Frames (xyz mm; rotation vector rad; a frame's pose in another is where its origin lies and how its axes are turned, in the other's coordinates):
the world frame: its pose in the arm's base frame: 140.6 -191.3 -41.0 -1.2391 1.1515 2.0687
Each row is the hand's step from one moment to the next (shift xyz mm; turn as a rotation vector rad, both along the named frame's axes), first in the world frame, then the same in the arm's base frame.
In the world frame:
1: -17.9 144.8 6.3 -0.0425 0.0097 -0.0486
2: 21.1 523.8 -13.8 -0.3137 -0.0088 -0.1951
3: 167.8 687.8 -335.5 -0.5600 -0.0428 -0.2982
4: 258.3 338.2 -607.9 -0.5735 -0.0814 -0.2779
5: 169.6 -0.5 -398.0 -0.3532 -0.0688 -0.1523
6: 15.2 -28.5 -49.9 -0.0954 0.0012 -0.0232
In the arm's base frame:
1: -99.8 -72.5 78.2 0.0371 -0.0449 0.0295
2: -385.0 -295.3 198.9 0.2530 -0.1506 0.2233
3: -419.8 -658.6 62.0 0.4472 -0.2120 0.3993
4: -77.2 -701.2 -230.3 0.4720 -0.1737 0.3997
5: 110.8 -339.1 -244.7 0.2952 -0.0810 0.2429
6: 37.5 -27.0 -37.4 0.0566 -0.0175 0.0783

